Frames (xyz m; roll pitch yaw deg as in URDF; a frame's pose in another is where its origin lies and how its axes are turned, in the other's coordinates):
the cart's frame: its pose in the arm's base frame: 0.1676 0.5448 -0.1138 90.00 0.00 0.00
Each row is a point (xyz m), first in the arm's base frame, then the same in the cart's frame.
Working: the arm's base frame: its pose in the cart's frame: -0.1676 0.1138 0.5448 -90.00 0.00 0.00

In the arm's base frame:
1: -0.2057 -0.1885 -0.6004
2: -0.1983 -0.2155 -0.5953
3: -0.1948 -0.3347 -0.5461
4: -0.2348 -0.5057 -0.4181
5: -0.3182 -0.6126 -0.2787
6: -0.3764 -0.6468 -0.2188
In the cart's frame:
1: -0.3733 -0.4866 0.7333
2: -0.3659 -0.4815 0.7603
3: -0.3624 -0.4323 0.8795
4: -0.4024 -0.3043 1.0505
5: -0.4858 -0.1649 1.1574
6: -0.5440 -0.1050 1.1916

